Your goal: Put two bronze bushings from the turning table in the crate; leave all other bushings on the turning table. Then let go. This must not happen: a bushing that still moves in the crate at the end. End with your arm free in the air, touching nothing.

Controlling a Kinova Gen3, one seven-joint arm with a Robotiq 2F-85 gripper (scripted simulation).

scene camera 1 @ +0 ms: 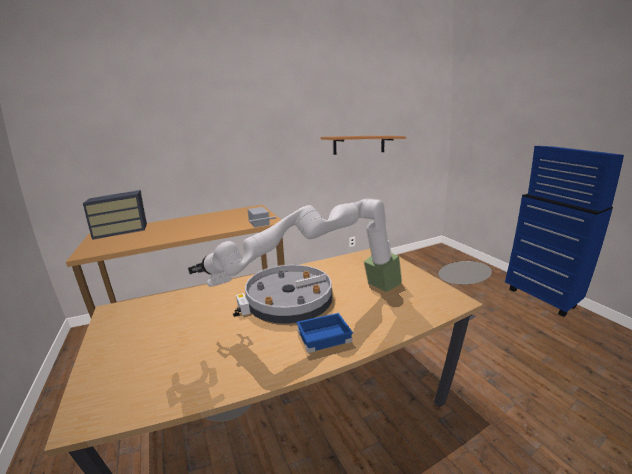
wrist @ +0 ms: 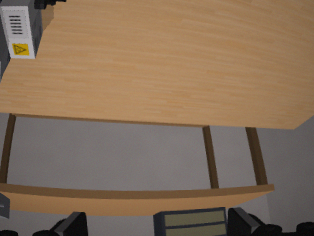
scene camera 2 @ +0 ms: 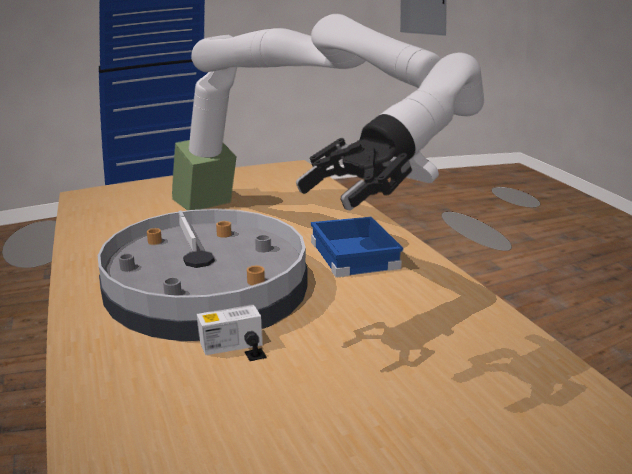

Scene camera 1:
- blue crate: 333, 327
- grey turning table: 286, 296
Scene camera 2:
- my gripper: 320, 196
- blue crate: 352, 246
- grey turning table: 219, 265
